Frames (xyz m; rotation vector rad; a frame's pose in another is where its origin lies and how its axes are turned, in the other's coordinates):
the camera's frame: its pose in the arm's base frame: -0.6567 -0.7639 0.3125 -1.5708 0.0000 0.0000
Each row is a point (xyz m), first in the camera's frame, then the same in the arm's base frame.
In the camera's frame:
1: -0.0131 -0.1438 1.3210
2: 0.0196 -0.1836 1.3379
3: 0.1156 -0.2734 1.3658
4: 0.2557 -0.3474 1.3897
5: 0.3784 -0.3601 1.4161
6: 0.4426 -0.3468 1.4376
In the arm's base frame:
1: -0.6698 0.5571 0.4563
2: -0.6371 0.5740 0.4961
3: -0.5411 0.6019 0.5859
4: -0.4010 0.6258 0.6599
5: -0.2783 0.6522 0.6726
6: -0.2141 0.6737 0.6593

